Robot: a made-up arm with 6 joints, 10 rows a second.
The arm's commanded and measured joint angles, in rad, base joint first. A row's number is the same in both.
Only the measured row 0 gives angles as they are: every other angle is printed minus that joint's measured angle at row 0.
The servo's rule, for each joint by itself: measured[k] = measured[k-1] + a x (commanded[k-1-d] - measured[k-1]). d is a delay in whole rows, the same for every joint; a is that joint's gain. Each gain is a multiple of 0.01, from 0.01 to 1. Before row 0 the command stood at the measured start. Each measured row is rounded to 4 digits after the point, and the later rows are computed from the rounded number. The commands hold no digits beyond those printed.
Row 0, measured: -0.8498 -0.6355 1.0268 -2.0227 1.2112 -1.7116
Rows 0 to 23, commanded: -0.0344 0.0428 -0.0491 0.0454 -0.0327 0.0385; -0.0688 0.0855 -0.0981 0.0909 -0.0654 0.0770; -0.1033 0.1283 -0.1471 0.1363 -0.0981 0.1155; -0.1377 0.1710 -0.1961 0.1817 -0.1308 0.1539; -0.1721 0.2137 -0.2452 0.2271 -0.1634 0.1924; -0.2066 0.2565 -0.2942 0.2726 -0.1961 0.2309; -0.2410 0.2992 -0.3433 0.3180 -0.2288 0.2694; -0.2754 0.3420 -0.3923 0.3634 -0.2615 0.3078; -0.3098 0.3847 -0.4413 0.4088 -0.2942 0.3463; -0.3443 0.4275 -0.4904 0.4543 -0.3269 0.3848; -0.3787 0.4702 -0.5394 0.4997 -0.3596 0.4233; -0.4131 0.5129 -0.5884 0.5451 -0.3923 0.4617; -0.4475 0.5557 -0.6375 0.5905 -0.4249 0.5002; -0.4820 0.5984 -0.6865 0.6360 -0.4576 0.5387; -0.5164 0.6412 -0.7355 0.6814 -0.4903 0.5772; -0.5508 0.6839 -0.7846 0.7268 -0.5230 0.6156; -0.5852 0.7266 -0.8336 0.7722 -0.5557 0.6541; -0.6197 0.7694 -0.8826 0.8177 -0.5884 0.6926; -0.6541 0.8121 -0.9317 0.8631 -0.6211 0.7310; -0.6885 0.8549 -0.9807 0.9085 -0.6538 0.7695; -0.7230 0.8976 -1.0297 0.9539 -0.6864 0.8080; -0.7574 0.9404 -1.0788 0.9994 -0.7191 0.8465; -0.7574 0.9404 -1.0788 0.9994 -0.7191 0.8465; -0.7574 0.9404 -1.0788 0.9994 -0.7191 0.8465
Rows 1 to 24, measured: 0.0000 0.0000 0.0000 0.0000 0.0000 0.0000; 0.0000 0.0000 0.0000 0.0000 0.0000 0.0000; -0.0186 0.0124 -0.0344 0.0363 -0.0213 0.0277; -0.0457 0.0336 -0.0790 0.0800 -0.0500 0.0632; -0.0768 0.0611 -0.1267 0.1250 -0.0813 0.1009; -0.1097 0.0930 -0.1753 0.1704 -0.1135 0.1391; -0.1434 0.1280 -0.2242 0.2158 -0.1459 0.1775; -0.1775 0.1653 -0.2732 0.2612 -0.1785 0.2159; -0.2118 0.2041 -0.3223 0.3066 -0.2112 0.2544; -0.2461 0.2441 -0.3713 0.3520 -0.2439 0.2928; -0.2805 0.2849 -0.4203 0.3974 -0.2766 0.3313; -0.3150 0.3263 -0.4694 0.4429 -0.3093 0.3698; -0.3494 0.3680 -0.5184 0.4883 -0.3420 0.4083; -0.3838 0.4100 -0.5674 0.5337 -0.3747 0.4467; -0.4182 0.4523 -0.6165 0.5791 -0.4073 0.4852; -0.4527 0.4947 -0.6655 0.6246 -0.4400 0.5237; -0.4871 0.5372 -0.7145 0.6700 -0.4727 0.5622; -0.5215 0.5797 -0.7636 0.7154 -0.5054 0.6006; -0.5559 0.6223 -0.8126 0.7608 -0.5381 0.6391; -0.5904 0.6650 -0.8616 0.8063 -0.5708 0.6776; -0.6248 0.7077 -0.9107 0.8517 -0.6035 0.7160; -0.6592 0.7504 -0.9597 0.8971 -0.6362 0.7545; -0.6937 0.7931 -1.0087 0.9425 -0.6688 0.7930; -0.7281 0.8358 -1.0578 0.9880 -0.7015 0.8315
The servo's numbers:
d 2
a 0.54 0.29 0.70 0.80 0.65 0.72

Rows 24 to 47, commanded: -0.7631 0.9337 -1.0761 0.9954 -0.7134 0.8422; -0.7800 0.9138 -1.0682 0.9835 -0.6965 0.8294; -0.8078 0.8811 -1.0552 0.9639 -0.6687 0.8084; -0.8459 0.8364 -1.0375 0.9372 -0.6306 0.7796; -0.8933 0.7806 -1.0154 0.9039 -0.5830 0.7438; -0.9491 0.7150 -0.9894 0.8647 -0.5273 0.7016; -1.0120 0.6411 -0.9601 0.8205 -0.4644 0.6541; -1.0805 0.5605 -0.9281 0.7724 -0.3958 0.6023; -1.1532 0.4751 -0.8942 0.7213 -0.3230 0.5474; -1.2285 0.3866 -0.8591 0.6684 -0.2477 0.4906; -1.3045 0.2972 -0.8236 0.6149 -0.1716 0.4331; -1.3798 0.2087 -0.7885 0.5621 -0.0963 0.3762; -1.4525 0.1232 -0.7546 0.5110 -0.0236 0.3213; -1.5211 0.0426 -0.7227 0.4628 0.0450 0.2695; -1.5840 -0.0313 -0.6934 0.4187 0.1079 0.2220; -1.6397 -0.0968 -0.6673 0.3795 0.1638 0.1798; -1.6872 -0.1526 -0.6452 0.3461 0.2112 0.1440; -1.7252 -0.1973 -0.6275 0.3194 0.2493 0.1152; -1.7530 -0.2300 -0.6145 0.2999 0.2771 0.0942; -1.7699 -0.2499 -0.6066 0.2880 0.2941 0.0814; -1.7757 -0.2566 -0.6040 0.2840 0.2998 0.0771; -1.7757 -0.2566 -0.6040 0.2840 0.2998 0.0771; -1.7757 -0.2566 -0.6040 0.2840 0.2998 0.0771; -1.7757 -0.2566 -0.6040 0.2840 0.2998 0.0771
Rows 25 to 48, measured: -0.7439 0.8661 -1.0725 0.9971 -0.7129 0.8423; -0.7512 0.8876 -1.0769 0.9989 -0.7169 0.8453; -0.7576 0.9010 -1.0763 0.9961 -0.7146 0.8431; -0.7697 0.9047 -1.0706 0.9860 -0.7028 0.8332; -0.7903 0.8979 -1.0598 0.9683 -0.6806 0.8153; -0.8203 0.8801 -1.0442 0.9434 -0.6481 0.7896; -0.8597 0.8512 -1.0240 0.9118 -0.6058 0.7566; -0.9080 0.8117 -0.9998 0.8741 -0.5548 0.7170; -0.9642 0.7622 -0.9720 0.8312 -0.4960 0.6717; -1.0270 0.7037 -0.9413 0.7842 -0.4309 0.6217; -1.0951 0.6374 -0.9083 0.7339 -0.3608 0.5682; -1.1671 0.5647 -0.8739 0.6815 -0.2873 0.5123; -1.2413 0.4871 -0.8387 0.6282 -0.2121 0.4553; -1.3161 0.4064 -0.8036 0.5753 -0.1368 0.3983; -1.3898 0.3243 -0.7693 0.5239 -0.0632 0.3429; -1.4607 0.2426 -0.7367 0.4750 0.0071 0.2901; -1.5273 0.1632 -0.7064 0.4300 0.0726 0.2411; -1.5880 0.0878 -0.6790 0.3896 0.1319 0.1970; -1.6416 0.0181 -0.6553 0.3548 0.1834 0.1588; -1.6867 -0.0444 -0.6358 0.3265 0.2262 0.1274; -1.7225 -0.0982 -0.6209 0.3052 0.2593 0.1035; -1.7481 -0.1422 -0.6109 0.2914 0.2819 0.0876; -1.7630 -0.1754 -0.6061 0.2855 0.2935 0.0800; -1.7699 -0.1989 -0.6046 0.2843 0.2976 0.0779
